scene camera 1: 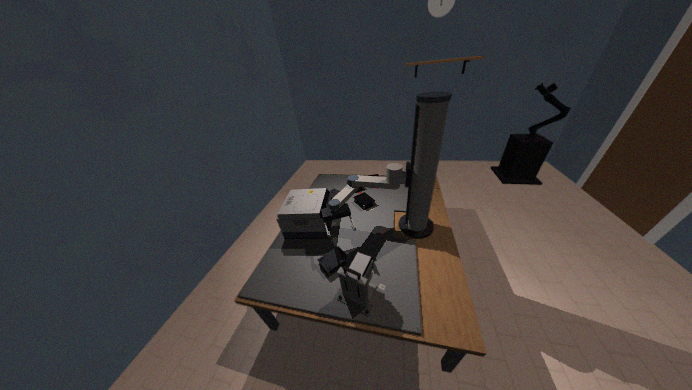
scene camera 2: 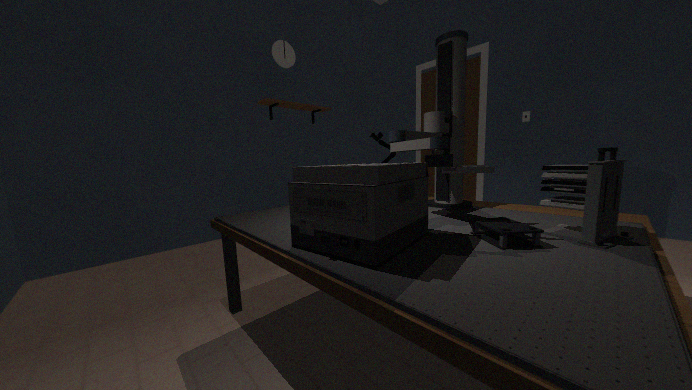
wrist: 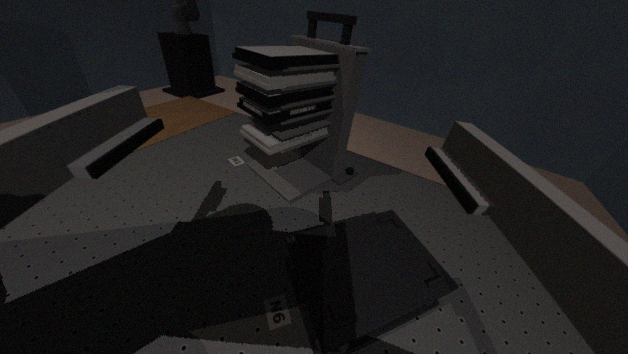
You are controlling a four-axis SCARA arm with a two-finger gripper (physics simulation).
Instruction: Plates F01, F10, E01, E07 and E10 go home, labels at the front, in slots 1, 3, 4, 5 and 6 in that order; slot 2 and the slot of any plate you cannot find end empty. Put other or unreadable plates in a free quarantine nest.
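Where they show: gripper, fingertip midpoint: (scene camera 1: 342, 232) (scene camera 2: 489, 168) (wrist: 298, 121); arm's base at its link origin: (scene camera 1: 415, 225) (scene camera 2: 448, 205).
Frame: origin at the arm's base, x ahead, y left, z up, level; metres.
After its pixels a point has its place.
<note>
My gripper (scene camera 1: 341, 228) @[x 0.461, y 0.351, z 0.232 m] (wrist: 298, 121) @[x 0.461, y 0.351, z 0.232 m] is open and empty, fingers wide apart, beside the white device in the scene camera 1 view. The grey upright plate rack (scene camera 1: 354, 291) @[x 0.337, y 0.642, z 0.134 m] (scene camera 2: 603, 200) @[x 0.389, y 0.626, z 0.138 m] (wrist: 351, 95) @[x 0.408, y 0.599, z 0.181 m] stands beyond the gap in the wrist view. It holds several stacked plates: a black plate with a pale top (wrist: 286, 56) @[x 0.351, y 0.500, z 0.234 m] uppermost, a white plate (wrist: 287, 78) @[x 0.349, y 0.505, z 0.208 m] below, dark plates under that, and a white plate (wrist: 286, 141) @[x 0.350, y 0.507, z 0.116 m] lowest. A dark plate's label (wrist: 303, 109) @[x 0.359, y 0.536, z 0.162 m] faces this way but is unreadable. Slot numbers and other labels cannot be read.
A dark raised nest (scene camera 1: 331, 263) @[x 0.523, y 0.457, z 0.063 m] (scene camera 2: 507, 227) @[x 0.555, y 0.437, z 0.061 m] (wrist: 395, 270) @[x 0.554, y 0.423, z 0.063 m] stands near the rack, by the label N6 (wrist: 276, 311) @[x 0.456, y 0.337, z 0.013 m]. A small label (wrist: 236, 160) @[x 0.209, y 0.529, z 0.013 m] lies before the rack. The boxy device (scene camera 1: 302, 212) @[x 0.767, y 0.229, z 0.259 m] (scene camera 2: 335, 207) @[x 0.980, y 0.155, z 0.155 m] stands at the table edge. Another dark nest (scene camera 1: 365, 200) @[x 0.408, y -0.198, z 0.063 m] lies farther back, beyond the gripper.
</note>
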